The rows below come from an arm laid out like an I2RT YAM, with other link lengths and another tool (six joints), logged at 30 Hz.
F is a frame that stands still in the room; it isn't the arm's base.
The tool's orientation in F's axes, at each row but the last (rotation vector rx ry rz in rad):
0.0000, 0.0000, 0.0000
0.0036, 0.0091, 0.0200
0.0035, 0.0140, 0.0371
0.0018, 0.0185, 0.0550
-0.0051, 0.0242, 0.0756
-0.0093, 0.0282, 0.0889
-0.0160, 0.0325, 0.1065
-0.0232, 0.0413, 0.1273
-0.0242, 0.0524, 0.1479
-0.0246, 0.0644, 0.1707
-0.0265, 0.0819, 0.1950
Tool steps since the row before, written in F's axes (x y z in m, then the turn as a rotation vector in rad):
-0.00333, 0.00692, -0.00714, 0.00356, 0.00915, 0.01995
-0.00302, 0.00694, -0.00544, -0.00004, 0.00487, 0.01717
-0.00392, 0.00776, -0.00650, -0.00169, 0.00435, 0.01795
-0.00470, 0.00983, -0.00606, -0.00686, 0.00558, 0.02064
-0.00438, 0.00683, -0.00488, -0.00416, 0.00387, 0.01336
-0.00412, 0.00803, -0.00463, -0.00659, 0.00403, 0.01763
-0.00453, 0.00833, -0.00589, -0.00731, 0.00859, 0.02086
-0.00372, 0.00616, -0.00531, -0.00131, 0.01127, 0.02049
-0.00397, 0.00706, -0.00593, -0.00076, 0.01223, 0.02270
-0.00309, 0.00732, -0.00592, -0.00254, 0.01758, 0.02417
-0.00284, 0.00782, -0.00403, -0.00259, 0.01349, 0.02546
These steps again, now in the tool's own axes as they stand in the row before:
-0.00333, 0.00692, -0.00714, 0.00356, 0.00915, 0.01995
-0.00283, 0.00698, -0.00549, -0.00010, 0.00493, 0.01715
-0.00354, 0.00788, -0.00658, -0.00178, 0.00448, 0.01791
-0.00404, 0.01006, -0.00616, -0.00692, 0.00600, 0.02050
-0.00373, 0.00716, -0.00494, -0.00418, 0.00412, 0.01328
-0.00326, 0.00840, -0.00466, -0.00671, 0.00446, 0.01748
-0.00342, 0.00885, -0.00588, -0.00705, 0.00902, 0.02077
-0.00268, 0.00669, -0.00529, -0.00075, 0.01092, 0.02071
-0.00257, 0.00769, -0.00592, -0.00018, 0.01175, 0.02297
-0.00141, 0.00785, -0.00588, -0.00113, 0.01729, 0.02448
-0.00093, 0.00830, -0.00397, -0.00207, 0.01327, 0.02562

